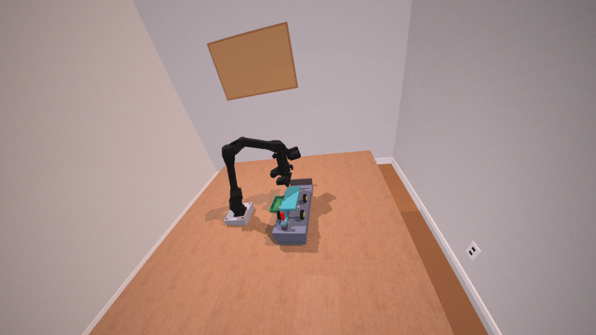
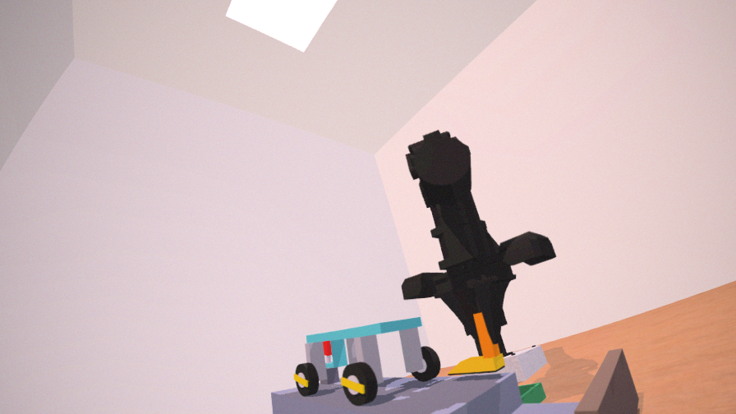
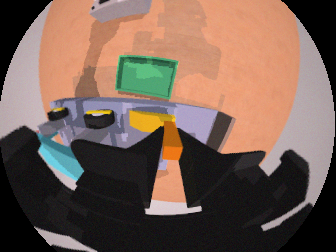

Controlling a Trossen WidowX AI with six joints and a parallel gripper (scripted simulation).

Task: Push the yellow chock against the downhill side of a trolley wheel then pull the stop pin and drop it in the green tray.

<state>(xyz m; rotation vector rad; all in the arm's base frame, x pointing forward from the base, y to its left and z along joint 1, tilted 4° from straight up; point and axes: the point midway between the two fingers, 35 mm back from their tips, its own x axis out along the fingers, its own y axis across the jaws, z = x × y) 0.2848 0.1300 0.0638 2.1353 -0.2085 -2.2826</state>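
Now: gripper tip 280 mm to the left of the red-headed stop pin, 40 mm below it and 10 mm short of it. Round my gripper tip: yellow chock 20 mm to the right, 10 mm below; then brown wedge block 110 mm to the left, 60 mm below, 60 mm ahead; then green tray 100 mm below, 70 mm behind, 60 mm to the right.
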